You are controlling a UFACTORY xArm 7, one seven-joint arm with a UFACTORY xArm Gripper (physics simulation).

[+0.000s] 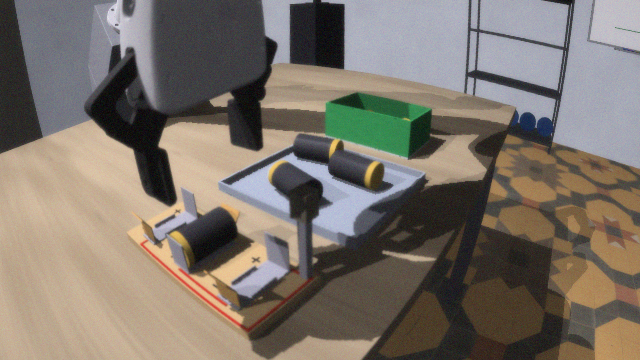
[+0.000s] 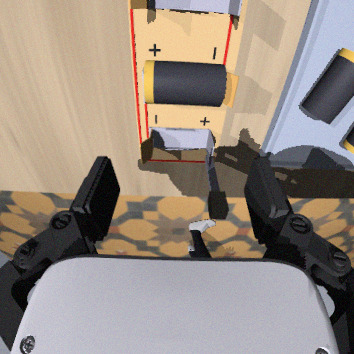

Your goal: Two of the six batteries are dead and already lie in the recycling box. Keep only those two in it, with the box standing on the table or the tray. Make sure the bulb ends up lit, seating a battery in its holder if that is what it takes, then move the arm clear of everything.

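Places are measured from the arm's base along level axes (x ahead, y left, z up), in millimetres.
Pixels of known places: gripper, fingertip midpoint: [image 1: 207,171] [image 2: 180,172].
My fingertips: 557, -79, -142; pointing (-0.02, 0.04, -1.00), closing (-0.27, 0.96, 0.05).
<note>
For each thing: its top centre in the pictures, then the offset to it from my fingertips, as dx, dy, dz. "pt": a spot on its surface instead. Level surfaces: height alone.
- wooden holder board, surface spot: [image 1: 235,253] pt -12, +20, -94
- dark battery, top centre: [image 2: 184,90] [image 1: 198,221] -30, -4, -58
- bulb, top centre: [image 1: 303,190] [image 2: 218,214] +53, +50, -12
- blue-grey tray, surface spot: [image 2: 310,30] [image 1: 244,193] pt -99, +87, -92
- green box, top centre: [image 1: 380,104] -128, +363, -44
- wooden table, surface height: dz -104
- bulb post, top centre: [image 1: 304,216] [image 2: 215,195] +53, +50, -34
My gripper [image 1: 205,172] [image 2: 180,172] is open and empty above the wooden holder board [image 1: 235,253] [image 2: 185,30]. A dark battery [image 1: 207,235] [image 2: 187,83] lies in the board's middle holder, yellow end at the plus side; both outer holders are empty. The bulb [image 1: 305,199] [image 2: 218,205] on its post looks dark and unlit. Three batteries [image 1: 317,147] [image 1: 354,168] [image 1: 295,181] lie on the blue-grey tray [image 1: 260,200] [image 2: 310,30]. The green box [image 1: 367,124] stands upright on the table behind the tray; bits of yellow show inside, but its contents are mostly hidden.
The wooden table [image 1: 60,200] ends at the right, with patterned floor [image 1: 510,210] beyond. The bulb post [image 1: 305,245] rises at the board's corner near the tray. A black cabinet [image 1: 317,35] and a shelf unit [image 1: 515,84] stand behind the table.
</note>
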